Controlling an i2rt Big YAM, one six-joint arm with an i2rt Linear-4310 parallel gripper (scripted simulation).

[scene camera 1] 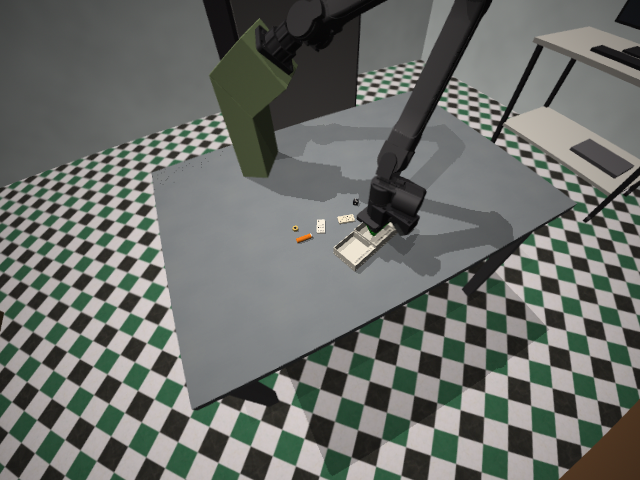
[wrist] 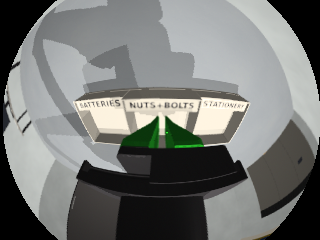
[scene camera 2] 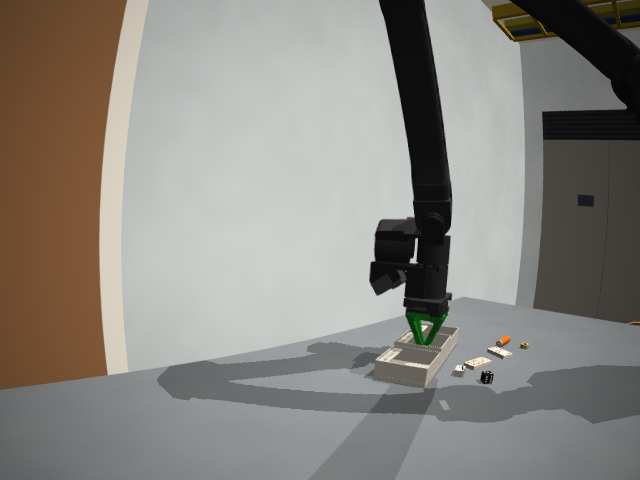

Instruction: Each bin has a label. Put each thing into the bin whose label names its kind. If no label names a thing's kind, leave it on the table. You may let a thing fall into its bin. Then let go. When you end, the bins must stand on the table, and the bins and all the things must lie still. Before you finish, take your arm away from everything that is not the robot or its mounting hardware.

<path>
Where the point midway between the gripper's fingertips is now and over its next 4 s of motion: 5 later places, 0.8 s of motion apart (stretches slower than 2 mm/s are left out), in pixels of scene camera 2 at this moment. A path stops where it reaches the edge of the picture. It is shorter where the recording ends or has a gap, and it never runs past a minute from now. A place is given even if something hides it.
My gripper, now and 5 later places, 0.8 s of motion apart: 422, 350; 422, 332; 418, 325; 407, 343; 405, 364; 406, 350
</path>
